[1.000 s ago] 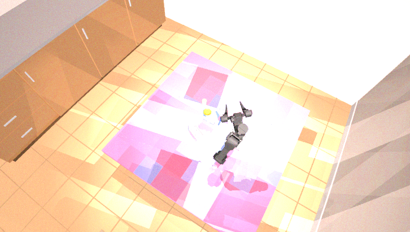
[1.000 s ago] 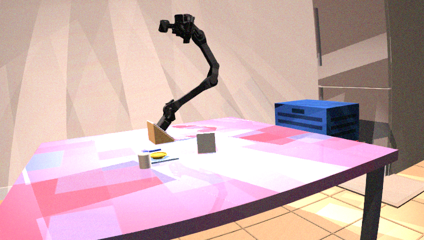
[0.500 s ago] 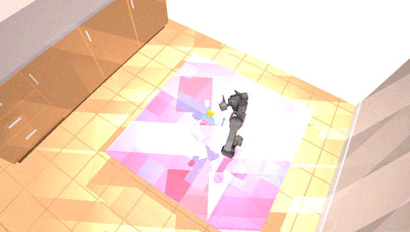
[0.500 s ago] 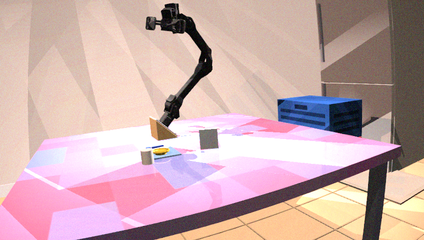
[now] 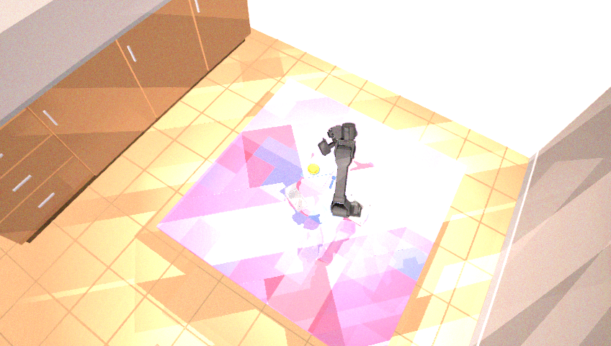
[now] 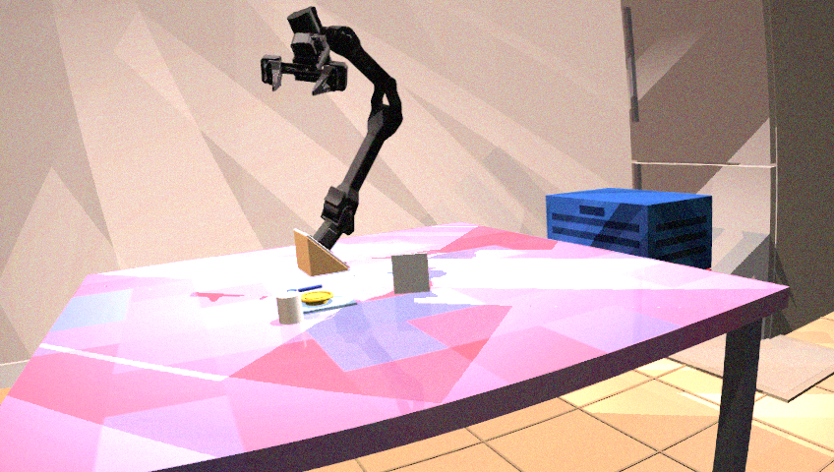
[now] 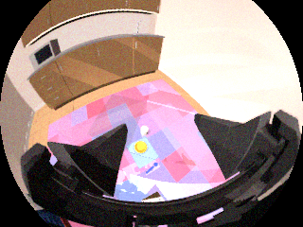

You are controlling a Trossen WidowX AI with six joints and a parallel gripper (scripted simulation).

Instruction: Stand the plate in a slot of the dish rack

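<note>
Right now my gripper tip is 70 mm short of the plate and 410 mm above it. Round my gripper tip: white cylinder 160 mm ahead, 60 mm to the right, 400 mm below; dish rack 30 mm ahead, 210 mm to the left, 400 mm below.
</note>
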